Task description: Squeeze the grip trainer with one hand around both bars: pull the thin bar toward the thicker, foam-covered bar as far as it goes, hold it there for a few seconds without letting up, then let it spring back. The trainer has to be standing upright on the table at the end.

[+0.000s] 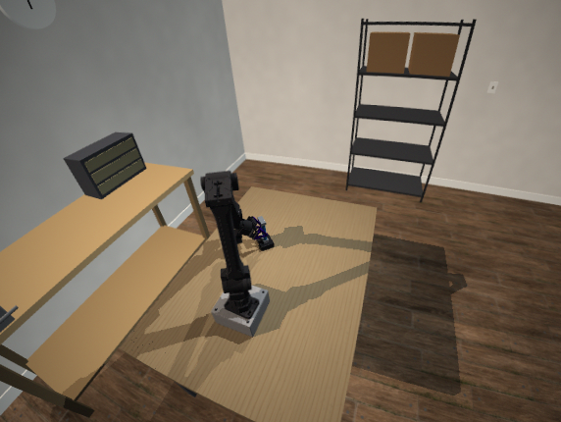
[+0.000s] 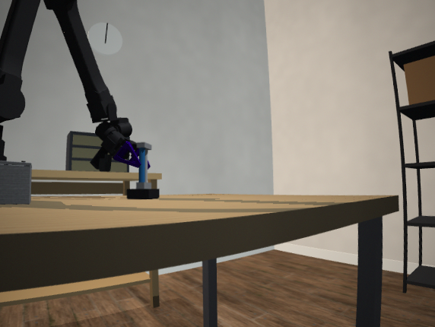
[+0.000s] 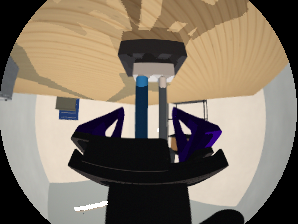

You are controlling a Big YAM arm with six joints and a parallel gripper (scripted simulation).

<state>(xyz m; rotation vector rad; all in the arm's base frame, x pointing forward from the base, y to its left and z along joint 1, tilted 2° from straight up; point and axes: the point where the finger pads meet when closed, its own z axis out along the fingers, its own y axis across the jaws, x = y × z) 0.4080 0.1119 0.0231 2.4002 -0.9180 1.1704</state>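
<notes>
Now: hand 10 mm to the right of the grip trainer, 10 mm short of it and 10 mm above it. From my hand the other things lie so: thin grey bar: 10 mm to the left, 10 mm ahead.
</notes>
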